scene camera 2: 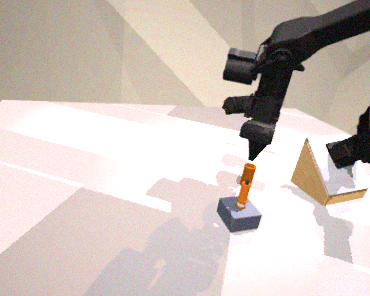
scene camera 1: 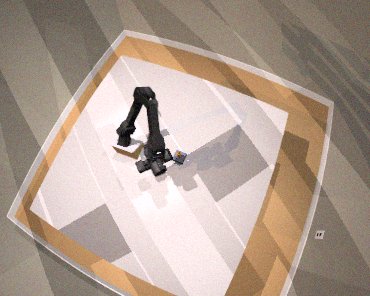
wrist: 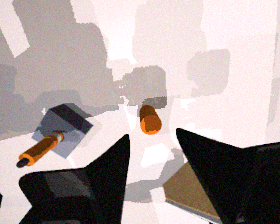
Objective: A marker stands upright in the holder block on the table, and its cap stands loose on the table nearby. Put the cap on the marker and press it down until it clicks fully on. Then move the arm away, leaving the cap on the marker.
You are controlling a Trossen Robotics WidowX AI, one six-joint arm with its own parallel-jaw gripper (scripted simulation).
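Note:
My gripper (scene camera 2: pixel 252 156) is there for me to see, and the wrist view shows my gripper (wrist: pixel 152 135) too.

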